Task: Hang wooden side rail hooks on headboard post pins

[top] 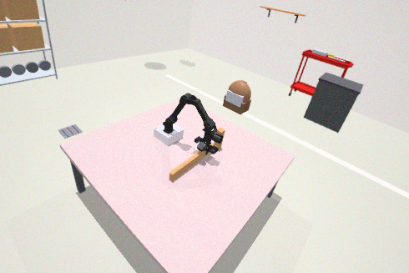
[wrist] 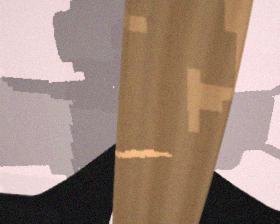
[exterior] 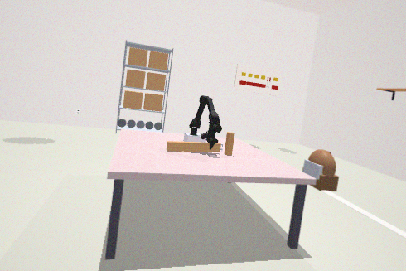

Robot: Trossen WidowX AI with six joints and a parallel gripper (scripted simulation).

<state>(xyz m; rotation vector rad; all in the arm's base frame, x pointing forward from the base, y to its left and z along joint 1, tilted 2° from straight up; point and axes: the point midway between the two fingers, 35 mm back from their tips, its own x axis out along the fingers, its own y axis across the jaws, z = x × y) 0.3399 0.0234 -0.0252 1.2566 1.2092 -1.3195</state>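
Now: the wooden headboard post 160 mm to the left of my gripper tip, 50 mm above it and 20 mm ahead of it.
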